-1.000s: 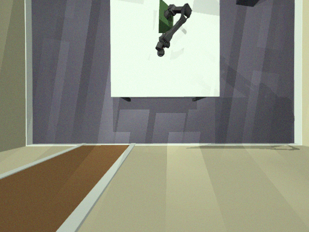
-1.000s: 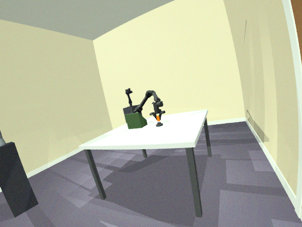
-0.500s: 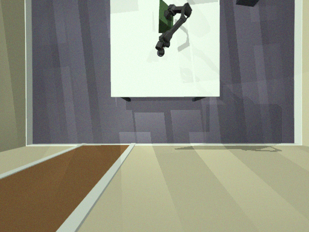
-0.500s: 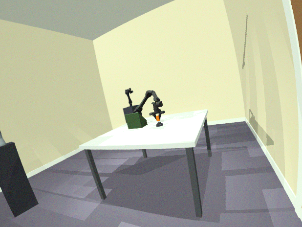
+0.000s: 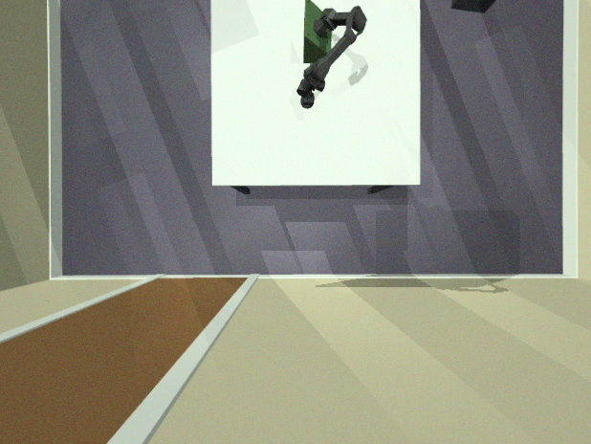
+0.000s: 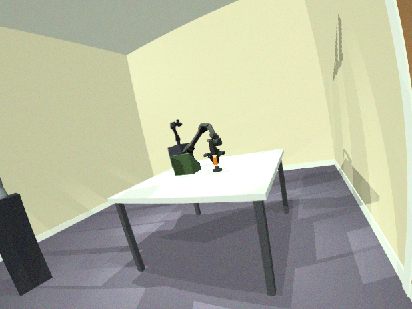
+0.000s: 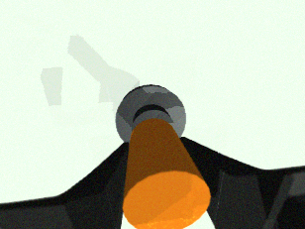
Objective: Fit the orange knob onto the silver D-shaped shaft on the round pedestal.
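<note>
Right now my gripper tip is 30 mm below the orange knob. The rest, counted from my gripper tip: pedestal: 40 mm below.
</note>
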